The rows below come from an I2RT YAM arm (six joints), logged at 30 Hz.
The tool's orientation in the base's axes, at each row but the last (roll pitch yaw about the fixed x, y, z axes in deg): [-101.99, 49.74, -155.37]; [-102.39, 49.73, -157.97]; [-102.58, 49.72, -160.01]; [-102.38, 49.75, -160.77]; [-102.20, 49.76, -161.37]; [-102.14, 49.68, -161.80]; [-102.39, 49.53, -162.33]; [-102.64, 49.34, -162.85]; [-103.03, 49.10, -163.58]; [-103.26, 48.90, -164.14]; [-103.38, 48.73, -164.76]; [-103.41, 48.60, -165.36]
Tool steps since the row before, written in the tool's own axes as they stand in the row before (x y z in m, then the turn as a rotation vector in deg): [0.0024, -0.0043, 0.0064, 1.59, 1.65, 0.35]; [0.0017, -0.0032, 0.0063, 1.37, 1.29, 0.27]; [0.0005, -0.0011, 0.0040, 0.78, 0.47, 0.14]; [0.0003, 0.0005, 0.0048, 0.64, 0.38, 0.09]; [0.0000, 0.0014, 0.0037, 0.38, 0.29, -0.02]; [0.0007, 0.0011, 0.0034, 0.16, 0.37, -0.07]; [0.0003, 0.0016, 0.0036, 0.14, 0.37, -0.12]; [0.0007, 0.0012, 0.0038, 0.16, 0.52, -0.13]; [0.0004, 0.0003, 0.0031, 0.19, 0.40, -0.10]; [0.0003, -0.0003, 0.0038, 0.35, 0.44, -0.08]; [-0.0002, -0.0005, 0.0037, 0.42, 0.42, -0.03]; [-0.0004, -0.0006, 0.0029, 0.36, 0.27, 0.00]
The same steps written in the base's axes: [-0.0004, -0.0081, 0.0000, 0.24, 0.11, -2.30]; [0.0003, -0.0073, -0.0002, 0.11, 0.06, -1.90]; [0.0010, -0.0041, -0.0003, -0.11, -0.08, -0.91]; [0.0024, -0.0040, -0.0012, -0.11, -0.04, -0.74]; [0.0026, -0.0026, -0.0014, -0.06, 0.07, -0.47]; [0.0018, -0.0027, -0.0017, 0.11, 0.19, -0.35]; [0.0025, -0.0025, -0.0017, 0.10, 0.24, -0.32]; [0.0020, -0.0030, -0.0018, 0.18, 0.31, -0.43]; [0.0013, -0.0027, -0.0010, 0.09, 0.22, -0.38]; [0.0013, -0.0036, -0.0006, 0.03, 0.19, -0.53]; [0.0014, -0.0035, -0.0001, -0.01, 0.13, -0.58]; [0.0011, -0.0028, 0.0002, -0.06, 0.05, -0.44]
